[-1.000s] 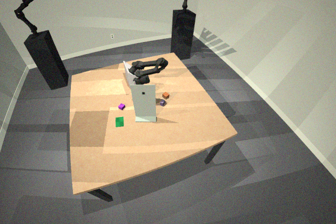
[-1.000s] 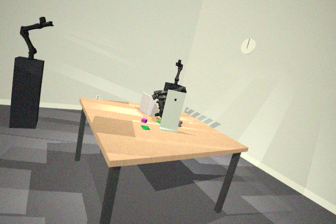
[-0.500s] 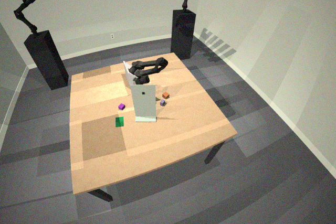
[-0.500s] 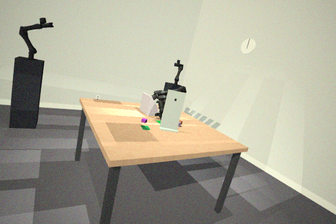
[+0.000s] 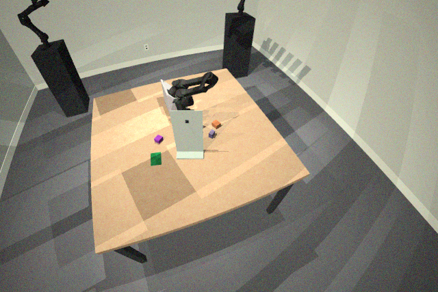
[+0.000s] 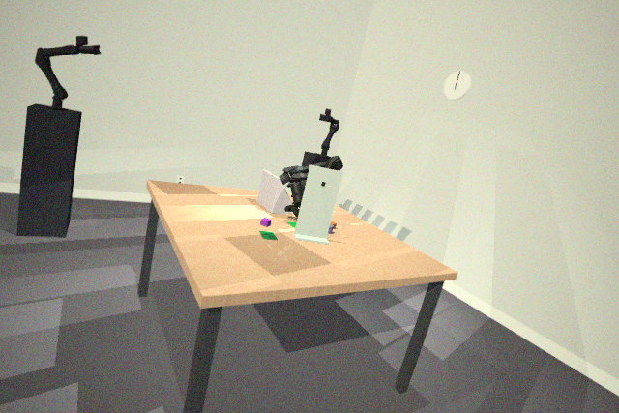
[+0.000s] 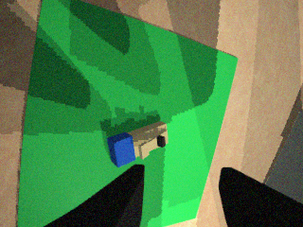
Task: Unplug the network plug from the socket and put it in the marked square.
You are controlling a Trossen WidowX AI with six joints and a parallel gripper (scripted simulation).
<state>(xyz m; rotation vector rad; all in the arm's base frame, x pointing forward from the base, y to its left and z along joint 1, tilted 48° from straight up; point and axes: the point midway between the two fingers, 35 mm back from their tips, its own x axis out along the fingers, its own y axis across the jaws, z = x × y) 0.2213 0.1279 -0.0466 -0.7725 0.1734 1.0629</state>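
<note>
My gripper tip is now 3 cm above the green marked square. The rest, counted from my gripper tip: grey panel (17 cm ahead, 13 cm above, 4 cm to the right); lilac block (14 cm to the left, 8 cm ahead, 2 cm below); orange block (20 cm to the left, 2 cm below).
</note>
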